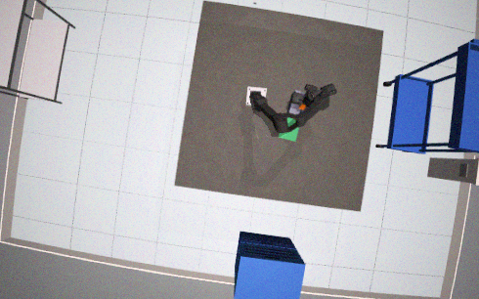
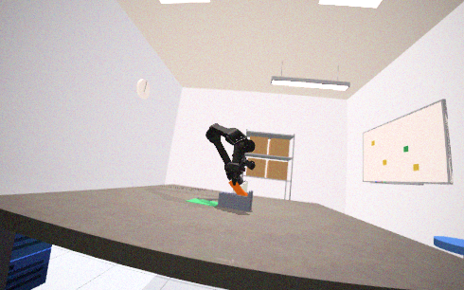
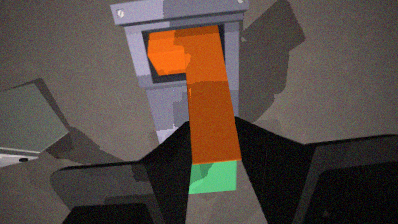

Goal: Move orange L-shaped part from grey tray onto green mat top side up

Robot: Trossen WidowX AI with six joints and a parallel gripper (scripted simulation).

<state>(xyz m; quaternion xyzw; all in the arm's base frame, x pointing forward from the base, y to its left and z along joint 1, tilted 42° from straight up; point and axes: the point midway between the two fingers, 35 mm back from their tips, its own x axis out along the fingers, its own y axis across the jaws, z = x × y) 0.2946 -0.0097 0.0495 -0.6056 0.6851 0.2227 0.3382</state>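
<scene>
The green mat lies 14 cm to the right of my gripper tip, 12 cm below it and 4 cm behind it. Also, from my gripper tip: orange L-shaped part (3 cm to the left, 3 cm below, 1 cm behind).
</scene>
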